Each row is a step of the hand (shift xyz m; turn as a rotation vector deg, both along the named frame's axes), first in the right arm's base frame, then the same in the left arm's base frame.
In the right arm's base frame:
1: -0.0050 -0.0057 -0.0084 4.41 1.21 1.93
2: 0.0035 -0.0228 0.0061 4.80 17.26 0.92
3: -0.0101 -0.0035 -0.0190 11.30 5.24 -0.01
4: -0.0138 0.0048 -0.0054 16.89 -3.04 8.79
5: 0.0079 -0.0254 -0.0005 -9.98 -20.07 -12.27
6: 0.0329 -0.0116 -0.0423 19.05 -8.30 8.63
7: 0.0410 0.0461 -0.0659 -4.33 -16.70 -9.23
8: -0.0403 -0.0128 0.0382 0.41 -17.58 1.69
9: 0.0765 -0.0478 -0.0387 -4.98 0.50 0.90
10: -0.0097 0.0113 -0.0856 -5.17 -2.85 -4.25
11: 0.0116 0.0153 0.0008 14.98 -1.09 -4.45
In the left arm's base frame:
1: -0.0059 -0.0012 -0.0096 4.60 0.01 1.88
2: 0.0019 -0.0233 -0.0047 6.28 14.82 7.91
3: -0.0114 0.0057 -0.0177 11.68 4.12 1.29
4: -0.0136 0.0074 -0.0016 17.03 -7.47 5.10
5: 0.0057 -0.0230 -0.0122 -12.30 -12.09 -18.86
6: 0.0294 0.0065 -0.0458 18.73 -12.22 2.49
7: 0.0411 0.0682 -0.0426 -6.22 -10.69 -15.16
8: -0.0391 -0.0262 0.0322 -0.98 -16.53 -6.16
9: 0.0700 -0.0298 -0.0621 -4.86 0.31 1.45
10: -0.0134 0.0483 -0.0710 -5.62 -0.42 -4.60
11: 0.0129 0.0128 0.0064 14.57 0.20 -5.76

